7 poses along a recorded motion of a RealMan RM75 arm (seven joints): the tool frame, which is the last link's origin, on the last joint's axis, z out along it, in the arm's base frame.
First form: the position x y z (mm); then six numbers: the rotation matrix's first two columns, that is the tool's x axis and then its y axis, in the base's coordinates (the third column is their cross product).
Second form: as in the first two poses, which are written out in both.
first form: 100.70 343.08 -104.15 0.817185 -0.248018 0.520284 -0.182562 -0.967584 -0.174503
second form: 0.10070 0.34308 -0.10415 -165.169 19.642 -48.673
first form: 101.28 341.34 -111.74 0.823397 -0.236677 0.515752 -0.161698 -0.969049 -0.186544
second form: 0.10128 0.34134 -0.11174 -164.454 18.055 -48.026
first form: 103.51 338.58 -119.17 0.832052 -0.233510 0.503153 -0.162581 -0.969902 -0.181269
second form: 0.10351 0.33858 -0.11917 -165.052 17.926 -46.773
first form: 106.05 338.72 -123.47 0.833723 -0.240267 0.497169 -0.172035 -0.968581 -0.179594
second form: 0.10605 0.33872 -0.12347 -165.320 18.668 -46.269
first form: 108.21 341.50 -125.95 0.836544 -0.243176 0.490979 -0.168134 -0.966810 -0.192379
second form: 0.10821 0.34150 -0.12595 -164.666 18.540 -45.638
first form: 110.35 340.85 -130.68 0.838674 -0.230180 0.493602 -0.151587 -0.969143 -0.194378
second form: 0.11035 0.34085 -0.13068 -164.421 17.172 -45.731
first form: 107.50 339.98 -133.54 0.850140 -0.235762 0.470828 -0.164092 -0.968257 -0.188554
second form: 0.10750 0.33998 -0.13354 -165.283 17.958 -43.616
